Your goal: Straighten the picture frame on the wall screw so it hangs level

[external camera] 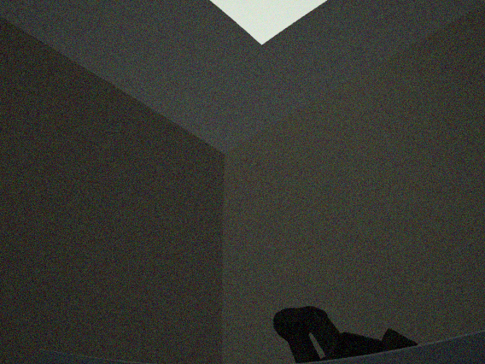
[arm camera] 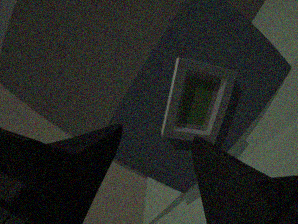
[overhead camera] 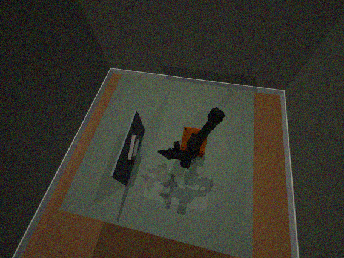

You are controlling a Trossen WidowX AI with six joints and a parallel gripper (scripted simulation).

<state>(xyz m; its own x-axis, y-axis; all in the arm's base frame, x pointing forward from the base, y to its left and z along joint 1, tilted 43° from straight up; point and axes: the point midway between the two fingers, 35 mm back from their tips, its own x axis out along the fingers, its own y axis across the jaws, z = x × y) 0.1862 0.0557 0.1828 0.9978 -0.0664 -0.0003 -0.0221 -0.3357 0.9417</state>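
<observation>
My gripper tip is 200 mm short of the picture frame, 30 mm to the left of it and 90 mm above it. Also, from my gripper tip: wall panel: 210 mm ahead, 20 mm to the right, 100 mm below.
</observation>
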